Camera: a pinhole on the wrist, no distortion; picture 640 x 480 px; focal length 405.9 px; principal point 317.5 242.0 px. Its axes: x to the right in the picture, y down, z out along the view. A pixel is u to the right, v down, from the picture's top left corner.
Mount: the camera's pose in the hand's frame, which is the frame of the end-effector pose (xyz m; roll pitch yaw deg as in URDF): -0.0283 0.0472 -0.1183 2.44 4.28 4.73
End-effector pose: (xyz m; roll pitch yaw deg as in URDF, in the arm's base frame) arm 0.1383 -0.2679 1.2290 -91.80 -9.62 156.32
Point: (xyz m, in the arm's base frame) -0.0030 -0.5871 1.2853
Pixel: 312.8 159.0
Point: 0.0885 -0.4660 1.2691
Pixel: 279.1 134.5
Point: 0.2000 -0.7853 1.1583
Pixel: 104.3 247.8
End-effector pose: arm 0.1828 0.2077 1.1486 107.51 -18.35 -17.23
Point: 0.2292 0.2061 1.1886
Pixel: 596.0 126.3
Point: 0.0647 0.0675 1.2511
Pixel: 291.0 461.0
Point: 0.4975 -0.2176 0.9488
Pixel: 544.6 44.2
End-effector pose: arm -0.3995 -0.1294 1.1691 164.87 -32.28 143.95
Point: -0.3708 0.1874 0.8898
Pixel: 309.7 365.8
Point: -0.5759 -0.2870 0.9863
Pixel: outside the picture
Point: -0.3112 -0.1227 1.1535
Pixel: 151.4 324.2
